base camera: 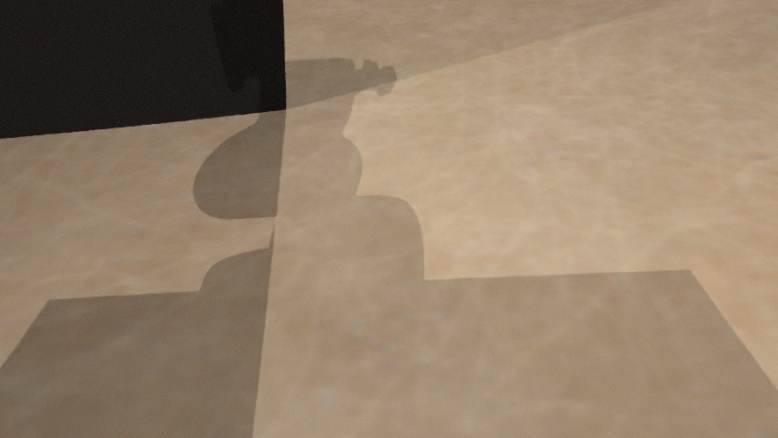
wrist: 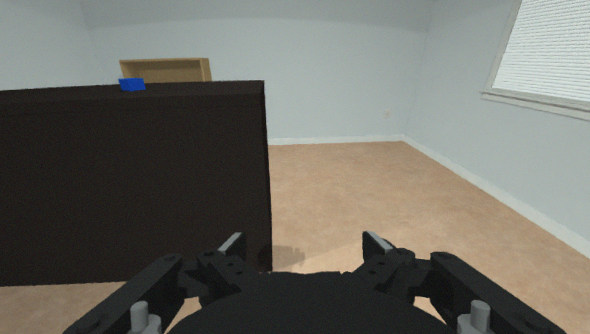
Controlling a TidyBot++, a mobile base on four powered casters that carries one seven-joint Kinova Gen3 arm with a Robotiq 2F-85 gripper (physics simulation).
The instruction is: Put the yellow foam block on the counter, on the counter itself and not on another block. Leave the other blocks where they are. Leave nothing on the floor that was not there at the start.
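Frame: origin at the arm's base, x ahead, y left, z up, level; millimetres.
Seen in the pictures: gripper, between the fingertips: (wrist: 303,245).
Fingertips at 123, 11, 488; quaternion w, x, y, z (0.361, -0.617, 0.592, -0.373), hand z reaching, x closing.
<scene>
A point is followed by its place in that frame, as x, y, z.
A dark counter (base camera: 119,59) @(711, 356, -299) (wrist: 135,185) @(665, 670, 181) stands at the left in both views; its right end shows in the wrist view, and its top is seen almost edge-on. A blue block (wrist: 132,84) @(864, 710, 538) sits on the counter top, left of its right end. The yellow foam block does not show in either view. My gripper (wrist: 303,245) @(123, 11, 488) is open, with nothing between its fingers, and is in front of the counter near its right end, apart from it.
A light wooden shelf unit (wrist: 205,70) @(2323, 1040, 542) shows behind the counter. Floor (wrist: 340,185) @(1637, -340, -397) (base camera: 571,163) @(567, -225, -397) stretches to the right of the counter, up to the far and right walls. A window (wrist: 545,55) @(1591, -1654, 709) with blinds is at the upper right. Shadows of the robot lie on the floor.
</scene>
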